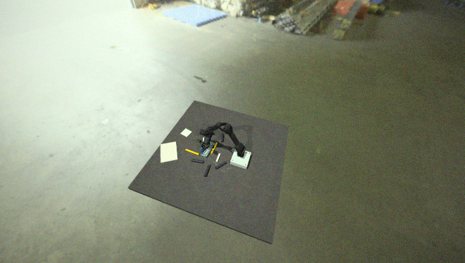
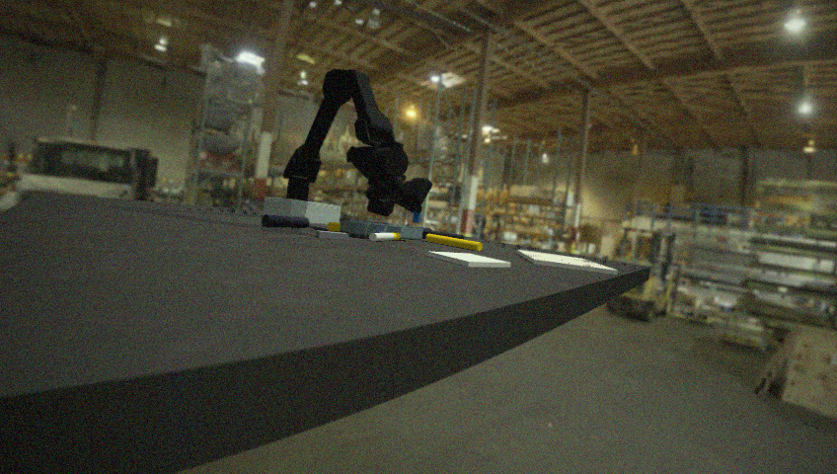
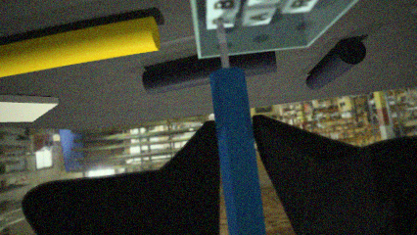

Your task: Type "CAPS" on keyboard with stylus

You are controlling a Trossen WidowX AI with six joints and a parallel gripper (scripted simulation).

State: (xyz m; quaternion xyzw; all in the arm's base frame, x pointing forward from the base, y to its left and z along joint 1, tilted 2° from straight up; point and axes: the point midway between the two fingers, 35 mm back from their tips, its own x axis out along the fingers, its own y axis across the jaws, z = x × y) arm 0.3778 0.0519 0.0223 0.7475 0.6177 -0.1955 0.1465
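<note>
Now: gripper tip 150 mm to the left of the white marker, 60 mm above it and 40 mm short of it. The rest, counted from my gripper tip: blue stylus: 10 mm below; yellow cylinder: 110 mm ahead, 60 mm below, 10 mm to the right.
</note>
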